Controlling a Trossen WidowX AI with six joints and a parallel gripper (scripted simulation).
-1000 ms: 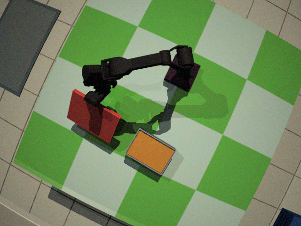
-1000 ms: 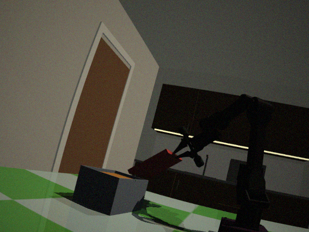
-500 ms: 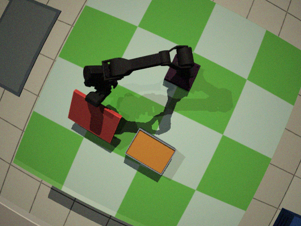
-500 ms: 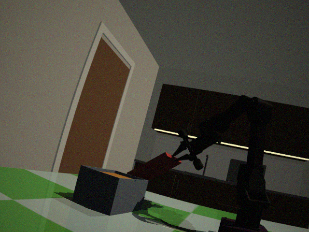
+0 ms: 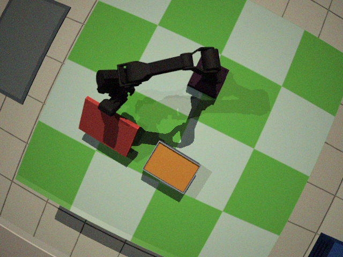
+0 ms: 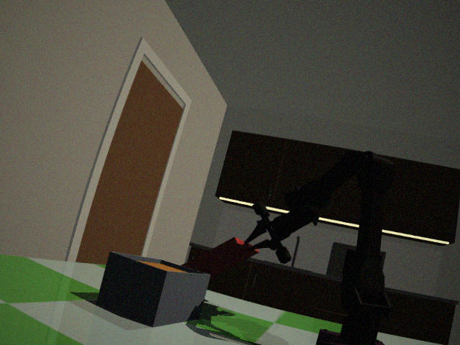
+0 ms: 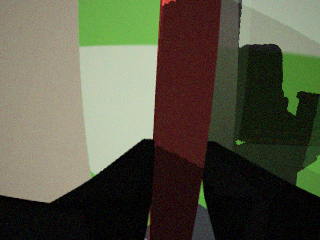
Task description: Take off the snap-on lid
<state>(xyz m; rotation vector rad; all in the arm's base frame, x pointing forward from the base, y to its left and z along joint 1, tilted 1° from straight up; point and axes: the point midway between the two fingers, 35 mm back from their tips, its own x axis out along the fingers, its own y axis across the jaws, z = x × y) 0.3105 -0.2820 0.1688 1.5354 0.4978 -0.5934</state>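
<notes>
Right now my gripper tip is 60 mm short of the flat red lid and 50 mm above it. Also, from my gripper tip: grey storage box: 90 mm ahead, 310 mm to the left, 140 mm below.
</notes>
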